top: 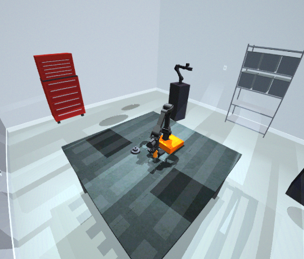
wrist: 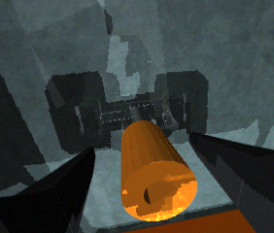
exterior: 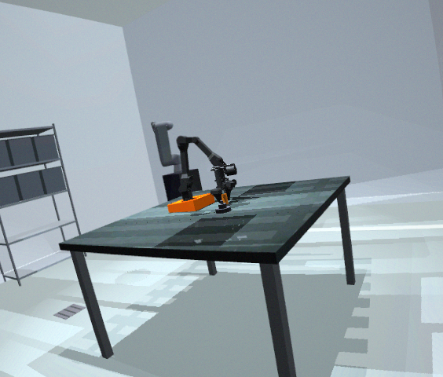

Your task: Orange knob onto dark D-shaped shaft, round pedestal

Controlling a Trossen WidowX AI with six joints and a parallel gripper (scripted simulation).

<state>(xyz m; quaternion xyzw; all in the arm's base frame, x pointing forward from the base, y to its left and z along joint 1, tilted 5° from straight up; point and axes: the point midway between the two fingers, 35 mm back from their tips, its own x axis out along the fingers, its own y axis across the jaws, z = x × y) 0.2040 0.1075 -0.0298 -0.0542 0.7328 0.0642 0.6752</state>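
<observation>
The round pedestal is 120 mm ahead of my gripper tip, 150 mm to the right of it and 20 mm above it. Round my gripper tip: orange knob: 20 mm above.
</observation>
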